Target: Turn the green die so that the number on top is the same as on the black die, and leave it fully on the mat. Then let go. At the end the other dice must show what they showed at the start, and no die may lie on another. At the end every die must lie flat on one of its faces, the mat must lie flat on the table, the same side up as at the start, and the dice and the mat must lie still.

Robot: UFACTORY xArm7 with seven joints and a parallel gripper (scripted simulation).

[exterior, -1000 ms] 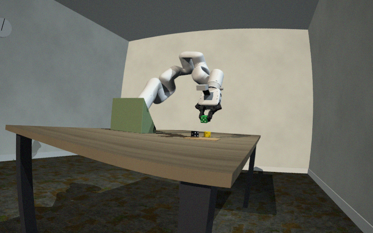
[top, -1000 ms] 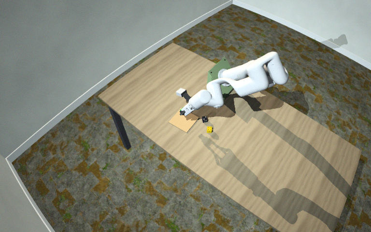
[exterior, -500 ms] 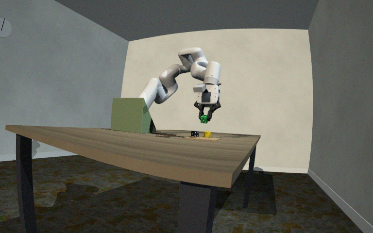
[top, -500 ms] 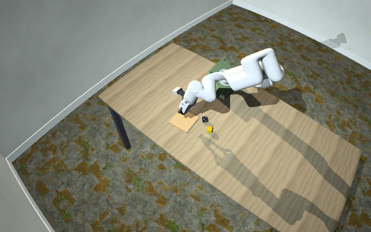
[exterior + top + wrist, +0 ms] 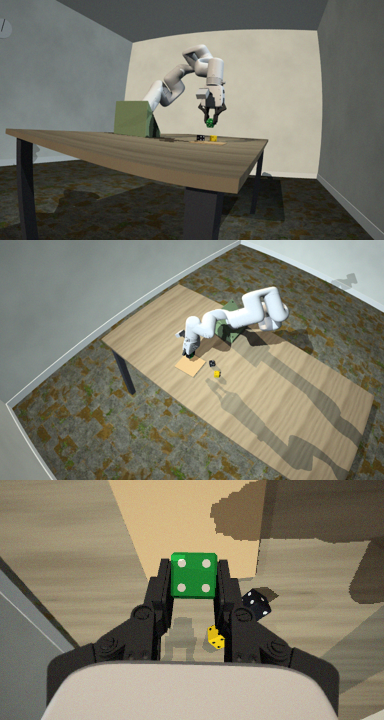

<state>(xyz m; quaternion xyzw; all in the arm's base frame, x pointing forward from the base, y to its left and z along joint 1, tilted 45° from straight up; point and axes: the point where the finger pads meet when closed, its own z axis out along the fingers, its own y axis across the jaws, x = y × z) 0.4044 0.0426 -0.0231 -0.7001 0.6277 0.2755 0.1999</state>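
My gripper is now 20 mm above the green die. Also, from my hand: black die: 100 mm to the left, 90 mm below, 90 mm behind; yellow die: 170 mm to the left, 90 mm below, 50 mm behind; tan mat: 100 mm below.
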